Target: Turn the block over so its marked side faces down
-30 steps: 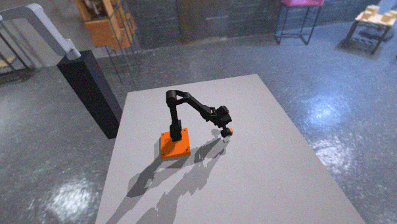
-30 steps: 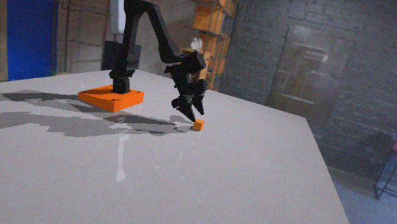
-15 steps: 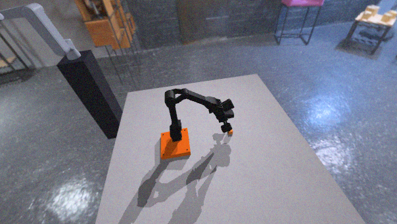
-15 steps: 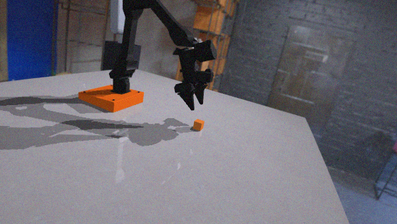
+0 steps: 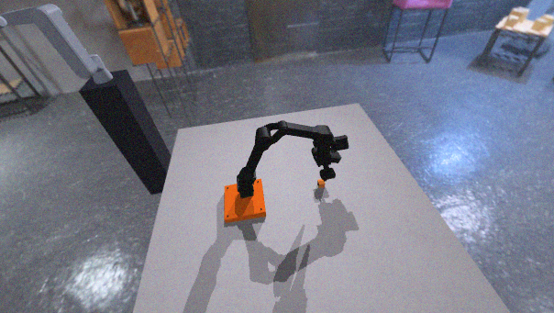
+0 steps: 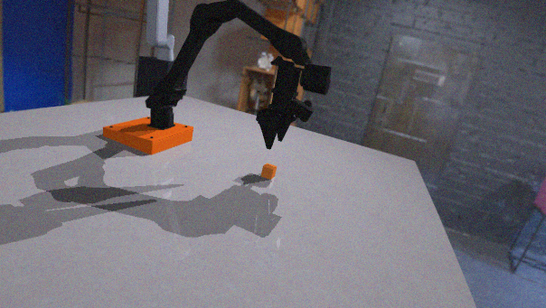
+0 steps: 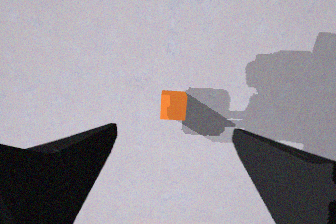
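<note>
Now: gripper tip 1 cm past the orange block and 8 cm above it.
</note>
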